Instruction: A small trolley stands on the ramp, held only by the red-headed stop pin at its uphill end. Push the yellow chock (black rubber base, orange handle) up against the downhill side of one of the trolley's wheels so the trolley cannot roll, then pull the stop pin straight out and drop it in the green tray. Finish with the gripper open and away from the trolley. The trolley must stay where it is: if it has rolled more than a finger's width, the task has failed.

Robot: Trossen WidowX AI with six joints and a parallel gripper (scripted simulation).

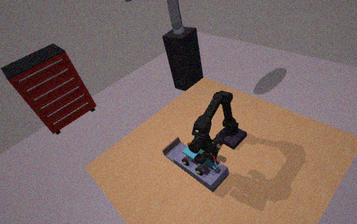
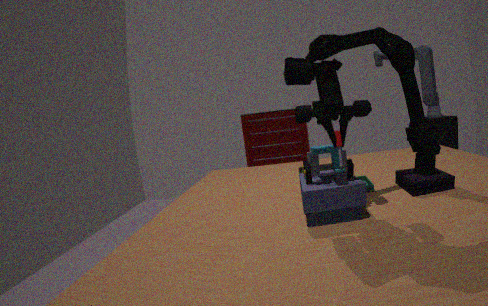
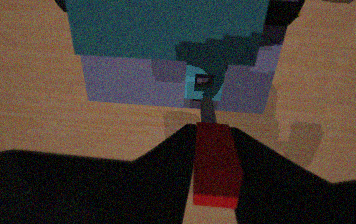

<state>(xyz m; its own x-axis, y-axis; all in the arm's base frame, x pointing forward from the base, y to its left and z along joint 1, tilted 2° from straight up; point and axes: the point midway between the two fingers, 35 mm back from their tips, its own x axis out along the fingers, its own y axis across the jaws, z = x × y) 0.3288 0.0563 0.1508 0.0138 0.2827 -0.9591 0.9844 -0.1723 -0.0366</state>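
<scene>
The green tray is 13 cm behind my gripper tip, 19 cm to the right of it and 17 cm below it. The rest, counted from my gripper tip: grey ramp: 11 cm to the right, 12 cm below; teal trolley: 12 cm to the right, 6 cm below; red-headed stop pin: right at my gripper tip.
</scene>
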